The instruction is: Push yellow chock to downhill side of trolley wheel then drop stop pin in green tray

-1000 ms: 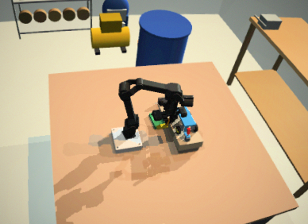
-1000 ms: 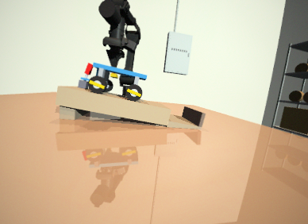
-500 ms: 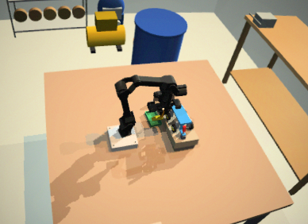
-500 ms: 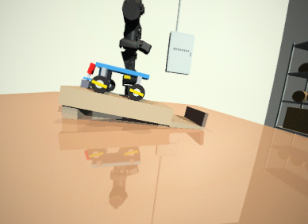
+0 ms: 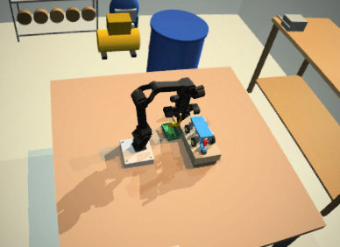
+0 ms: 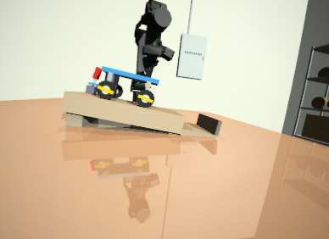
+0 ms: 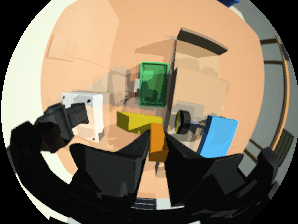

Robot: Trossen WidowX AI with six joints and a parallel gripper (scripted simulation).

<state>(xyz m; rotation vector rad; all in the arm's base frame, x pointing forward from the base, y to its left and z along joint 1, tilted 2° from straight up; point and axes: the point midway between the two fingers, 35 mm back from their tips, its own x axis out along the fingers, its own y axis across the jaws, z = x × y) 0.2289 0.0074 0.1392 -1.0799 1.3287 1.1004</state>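
Right now the red-headed stop pin is 60 mm ahead of my gripper tip, 180 mm to the right of it and 30 mm below it. From my gripper tip the other things lie so: yellow chock: 20 mm behind, 10 mm below; blue-decked trolley: 100 mm ahead, 80 mm to the right, 50 mm below.
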